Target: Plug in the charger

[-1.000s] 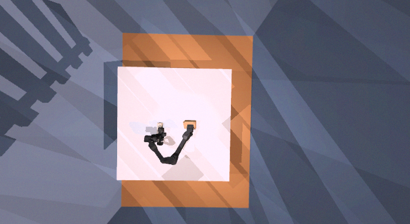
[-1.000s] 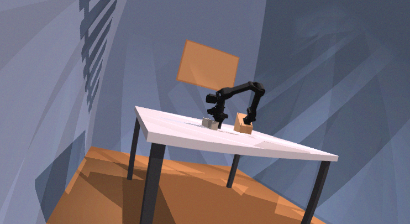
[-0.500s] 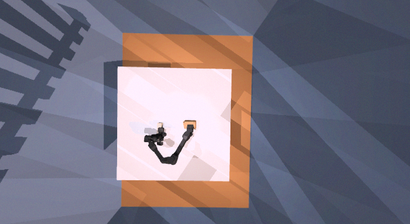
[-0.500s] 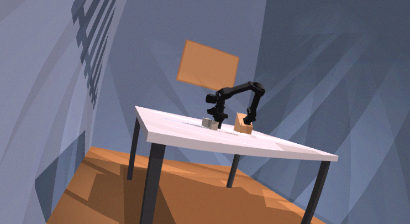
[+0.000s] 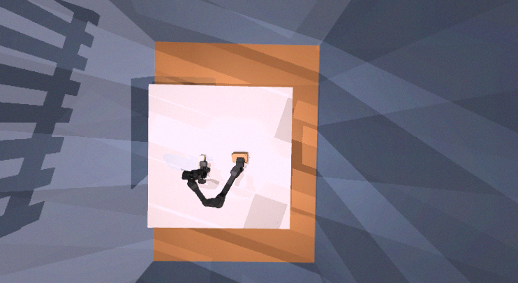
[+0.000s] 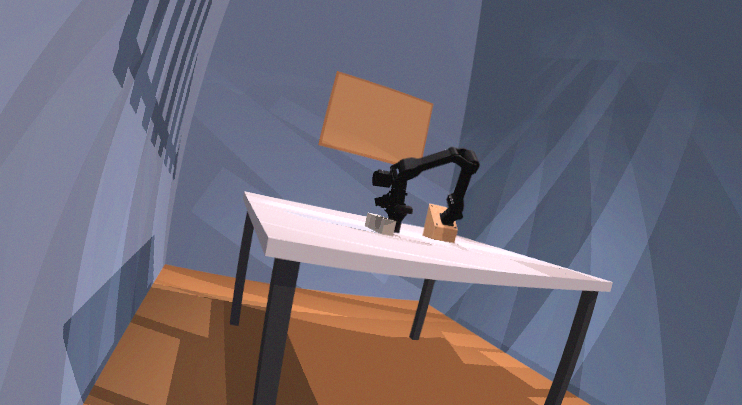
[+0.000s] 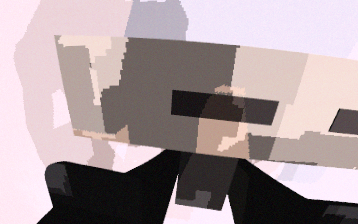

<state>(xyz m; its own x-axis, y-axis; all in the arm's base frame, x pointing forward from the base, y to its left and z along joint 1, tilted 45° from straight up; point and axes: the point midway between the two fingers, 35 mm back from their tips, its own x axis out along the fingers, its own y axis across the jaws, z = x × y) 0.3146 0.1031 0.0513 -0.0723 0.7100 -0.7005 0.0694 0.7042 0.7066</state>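
Right now the two-prong charger is 2 cm ahead of my gripper tip and 1 cm above it.
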